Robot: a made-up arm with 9 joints.
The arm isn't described. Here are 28 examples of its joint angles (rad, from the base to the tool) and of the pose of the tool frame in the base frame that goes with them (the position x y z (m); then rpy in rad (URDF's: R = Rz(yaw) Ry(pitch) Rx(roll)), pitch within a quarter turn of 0, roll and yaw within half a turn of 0).
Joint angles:
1: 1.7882 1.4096 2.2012 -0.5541 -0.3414 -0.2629 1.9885 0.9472 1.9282
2: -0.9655 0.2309 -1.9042 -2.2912 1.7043 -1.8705 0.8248 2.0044 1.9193
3: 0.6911 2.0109 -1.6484 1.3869 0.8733 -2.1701 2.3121 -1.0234 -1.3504
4: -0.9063 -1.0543 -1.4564 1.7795 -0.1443 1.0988 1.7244 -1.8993 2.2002
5: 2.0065 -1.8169 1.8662 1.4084 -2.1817 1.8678 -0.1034 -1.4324 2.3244
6: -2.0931 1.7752 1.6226 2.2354 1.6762 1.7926 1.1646 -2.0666 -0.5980
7: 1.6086 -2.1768 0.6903 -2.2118 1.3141 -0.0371 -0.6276 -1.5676 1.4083
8: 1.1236 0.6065 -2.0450 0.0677 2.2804 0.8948 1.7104 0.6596 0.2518
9: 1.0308 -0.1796 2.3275 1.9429 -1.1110 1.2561 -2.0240 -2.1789 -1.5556
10: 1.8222 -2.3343 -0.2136 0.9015 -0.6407 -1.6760 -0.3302 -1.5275 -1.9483
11: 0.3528 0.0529 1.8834 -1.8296 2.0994 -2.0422 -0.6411 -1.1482 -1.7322
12: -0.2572 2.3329 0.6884 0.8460 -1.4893 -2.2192 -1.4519 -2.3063 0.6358
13: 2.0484 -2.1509 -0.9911 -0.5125 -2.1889 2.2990 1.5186 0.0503 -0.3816
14: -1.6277 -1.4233 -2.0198 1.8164 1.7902 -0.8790 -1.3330 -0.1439 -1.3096
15: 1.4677 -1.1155 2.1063 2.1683 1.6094 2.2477 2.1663 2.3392 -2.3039
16: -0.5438 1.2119 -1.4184 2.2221 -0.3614 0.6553 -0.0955 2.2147 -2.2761
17: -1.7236 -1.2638 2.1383 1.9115 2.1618 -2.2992 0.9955 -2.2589 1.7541
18: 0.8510 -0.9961 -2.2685 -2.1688 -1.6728 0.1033 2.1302 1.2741 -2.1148
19: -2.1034 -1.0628 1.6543 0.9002 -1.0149 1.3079 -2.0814 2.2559 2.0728
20: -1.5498 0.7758 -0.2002 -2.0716 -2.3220 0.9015 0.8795 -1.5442 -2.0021
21: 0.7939 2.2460 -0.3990 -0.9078 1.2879 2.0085 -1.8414 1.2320 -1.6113
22: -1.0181 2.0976 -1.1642 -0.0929 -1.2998 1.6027 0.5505 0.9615 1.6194
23: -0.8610 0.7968 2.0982 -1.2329 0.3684 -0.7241 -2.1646 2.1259 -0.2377
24: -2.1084 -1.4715 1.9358 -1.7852 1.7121 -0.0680 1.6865 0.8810 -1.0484
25: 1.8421 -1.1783 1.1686 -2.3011 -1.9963 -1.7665 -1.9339 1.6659 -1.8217
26: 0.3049 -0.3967 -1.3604 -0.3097 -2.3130 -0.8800 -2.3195 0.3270 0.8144
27: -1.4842 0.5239 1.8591 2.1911 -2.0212 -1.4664 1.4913 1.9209 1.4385
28: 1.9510 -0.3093 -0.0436 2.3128 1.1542 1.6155 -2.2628 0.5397 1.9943
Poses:
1: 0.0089 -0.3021 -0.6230 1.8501 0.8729 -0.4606
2: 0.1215 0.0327 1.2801 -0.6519 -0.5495 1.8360
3: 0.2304 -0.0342 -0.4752 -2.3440 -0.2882 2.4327
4: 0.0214 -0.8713 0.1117 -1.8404 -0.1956 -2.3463
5: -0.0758 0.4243 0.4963 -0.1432 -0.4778 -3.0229
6: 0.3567 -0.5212 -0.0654 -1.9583 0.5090 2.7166
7: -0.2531 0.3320 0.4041 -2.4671 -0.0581 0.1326
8: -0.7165 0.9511 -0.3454 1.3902 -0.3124 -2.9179
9: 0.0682 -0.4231 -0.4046 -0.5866 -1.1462 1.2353
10: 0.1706 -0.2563 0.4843 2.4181 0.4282 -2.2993
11: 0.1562 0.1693 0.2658 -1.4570 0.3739 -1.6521
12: 0.7049 0.4138 0.1462 1.1290 -0.6728 2.6205
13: -0.1102 -0.0970 0.7363 -0.2179 -0.8196 -1.6942
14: 0.5237 -0.5197 0.7068 -1.3233 0.1630 2.2105
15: 0.6331 0.0037 0.1286 1.9282 -1.0936 -1.7385
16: 0.0299 0.1752 0.3573 -1.2392 0.1002 -1.2375
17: 0.5906 0.2597 0.3217 -0.1222 0.9813 -0.3931
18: 0.2414 0.0376 0.2983 2.9381 -0.1002 -1.8104
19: 0.2863 0.3948 0.4273 1.5753 -0.6618 0.6998
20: -0.0352 0.3490 -0.1239 0.5275 -0.5572 0.5785
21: 1.0054 0.4065 0.3248 -0.6587 0.6561 -3.0445
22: 0.2848 0.3880 -0.5042 2.8752 -0.9099 -0.6245
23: 0.2720 -0.6718 0.0399 0.9743 -0.5834 1.6210
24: 0.4287 0.8601 -0.4319 0.7084 -1.0208 2.8382
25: -0.1679 0.5864 0.2382 0.4588 0.1309 -1.3786
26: -0.1276 0.5816 0.0854 -2.9177 0.6969 -0.9248
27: -0.9746 -0.3314 0.5295 0.3215 0.3882 -1.8021
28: -0.4973 -0.4707 -0.2917 1.6368 0.9903 -0.5627
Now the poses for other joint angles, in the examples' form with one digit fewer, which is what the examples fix.
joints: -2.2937 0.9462 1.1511 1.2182 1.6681 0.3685 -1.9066 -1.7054 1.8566
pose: 0.210 0.012 0.150 0.501 -0.425 1.171
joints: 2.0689 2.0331 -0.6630 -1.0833 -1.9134 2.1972 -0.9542 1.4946 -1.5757
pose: 0.250 0.054 0.489 1.866 -0.663 2.587
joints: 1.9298 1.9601 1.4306 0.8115 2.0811 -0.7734 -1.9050 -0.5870 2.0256
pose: 0.095 0.303 0.626 -1.826 0.012 0.392
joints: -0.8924 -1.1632 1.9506 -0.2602 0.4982 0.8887 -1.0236 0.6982 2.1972
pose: -0.627 0.378 -0.106 1.690 0.134 -2.163
